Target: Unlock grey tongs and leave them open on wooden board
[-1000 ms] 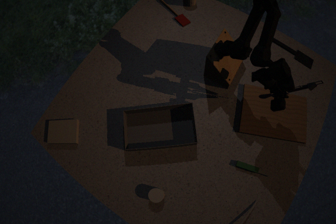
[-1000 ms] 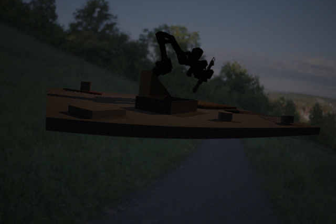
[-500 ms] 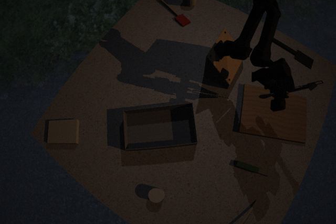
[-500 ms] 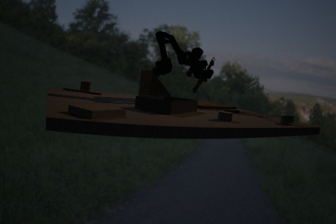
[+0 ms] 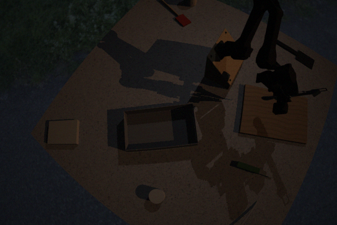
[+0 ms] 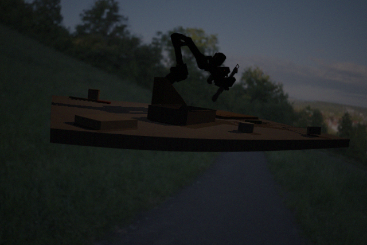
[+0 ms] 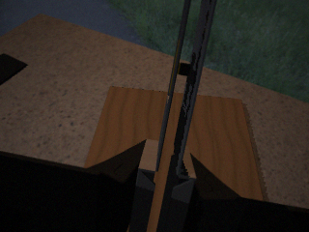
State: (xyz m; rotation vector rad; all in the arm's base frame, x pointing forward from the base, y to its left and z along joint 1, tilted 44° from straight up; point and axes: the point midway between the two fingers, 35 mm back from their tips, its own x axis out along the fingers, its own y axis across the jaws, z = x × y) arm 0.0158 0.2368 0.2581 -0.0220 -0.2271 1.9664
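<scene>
Now: the wooden board 20 mm ahead of my gripper tip and 150 mm below it. From my gripper tip the other things lie so: roasting tin 410 mm ahead, 390 mm to the right, 130 mm below; then red spatula 160 mm behind, 770 mm to the right, 150 mm below; then tan block 750 mm ahead, 750 mm to the right, 140 mm below.
</scene>
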